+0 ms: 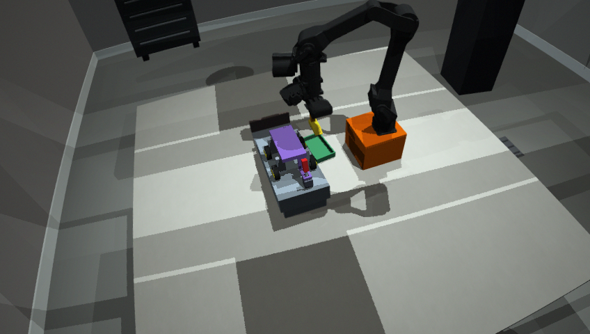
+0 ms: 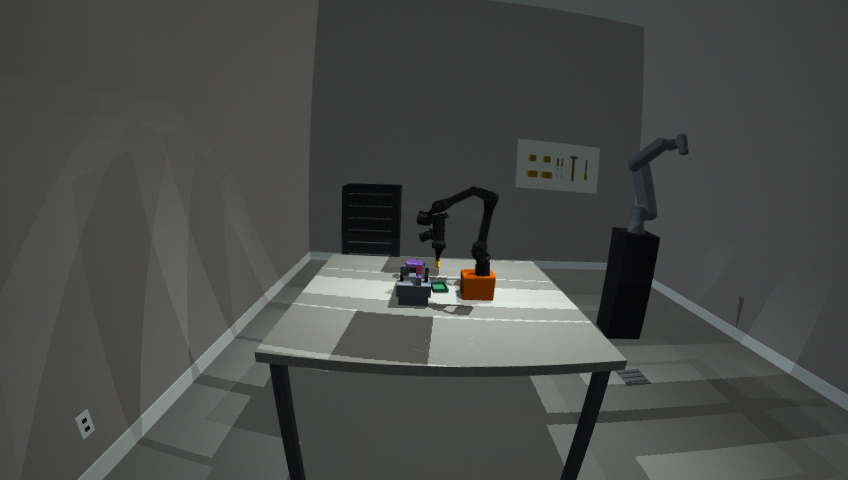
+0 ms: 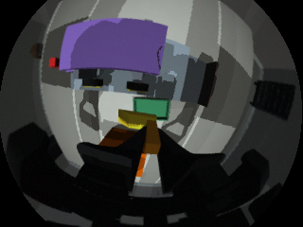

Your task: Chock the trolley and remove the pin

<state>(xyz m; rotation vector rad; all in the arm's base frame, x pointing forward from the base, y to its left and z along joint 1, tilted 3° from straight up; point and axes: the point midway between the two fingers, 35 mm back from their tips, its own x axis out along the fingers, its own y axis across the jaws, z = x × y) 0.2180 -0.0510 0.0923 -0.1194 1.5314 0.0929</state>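
My gripper tip is now 200 mm to the right of the red-headed stop pin, 60 mm short of it and 20 mm above it. Also, from my gripper tip: yellow chock: 20 mm to the left, 10 mm below; trolley: 100 mm to the left, 100 mm ahead, 40 mm below; green tray: 160 mm below, 20 mm behind, 10 mm to the right.
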